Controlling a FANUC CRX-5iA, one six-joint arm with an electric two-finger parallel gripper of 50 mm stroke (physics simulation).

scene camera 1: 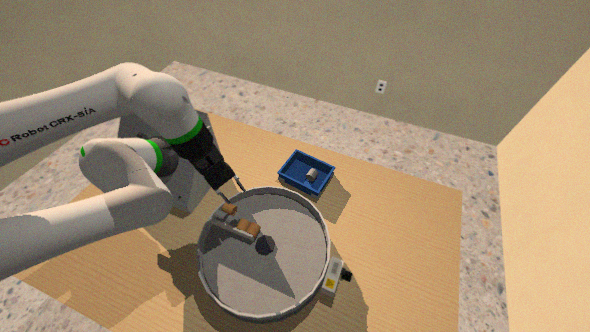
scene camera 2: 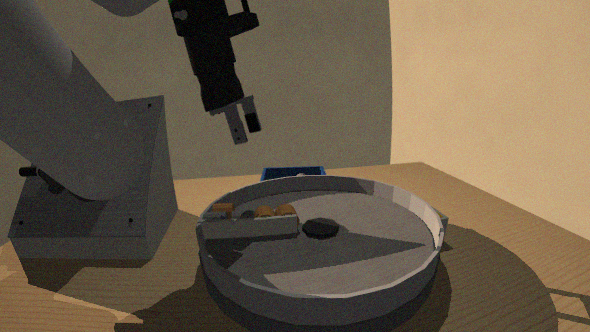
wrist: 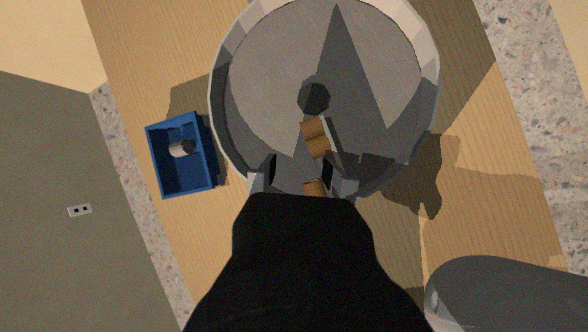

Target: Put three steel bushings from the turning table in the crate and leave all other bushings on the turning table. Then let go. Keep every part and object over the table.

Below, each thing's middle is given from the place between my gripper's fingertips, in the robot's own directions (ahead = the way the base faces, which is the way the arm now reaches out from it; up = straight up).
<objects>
Right now the blue crate (scene camera 1: 293,172) is 300 mm to the left of my hand, 190 mm below it and 120 mm ahead of it.
</objects>
